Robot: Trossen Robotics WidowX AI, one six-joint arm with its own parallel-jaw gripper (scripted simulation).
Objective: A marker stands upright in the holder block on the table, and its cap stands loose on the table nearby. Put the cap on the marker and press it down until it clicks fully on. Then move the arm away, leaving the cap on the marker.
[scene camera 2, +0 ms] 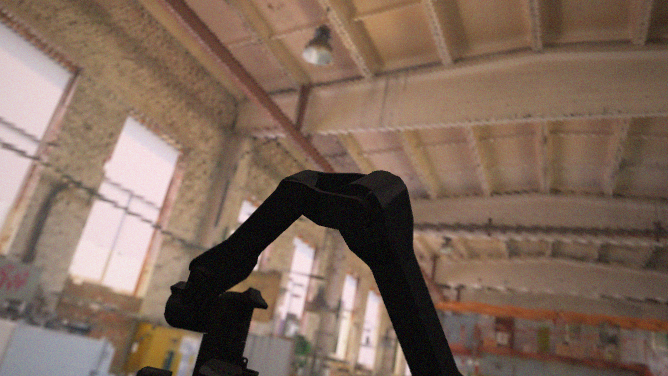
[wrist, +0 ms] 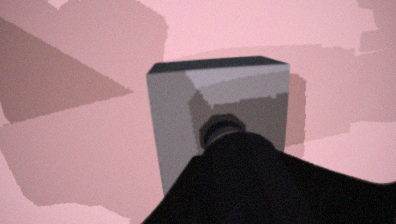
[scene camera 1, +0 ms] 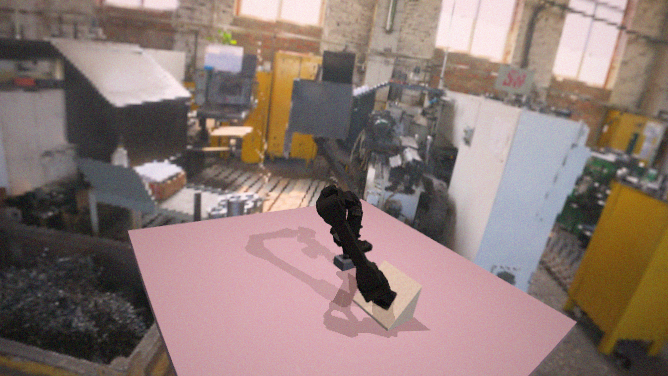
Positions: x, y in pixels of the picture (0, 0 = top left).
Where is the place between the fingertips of my gripper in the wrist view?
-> At 228, 158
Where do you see a holder block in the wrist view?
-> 244, 60
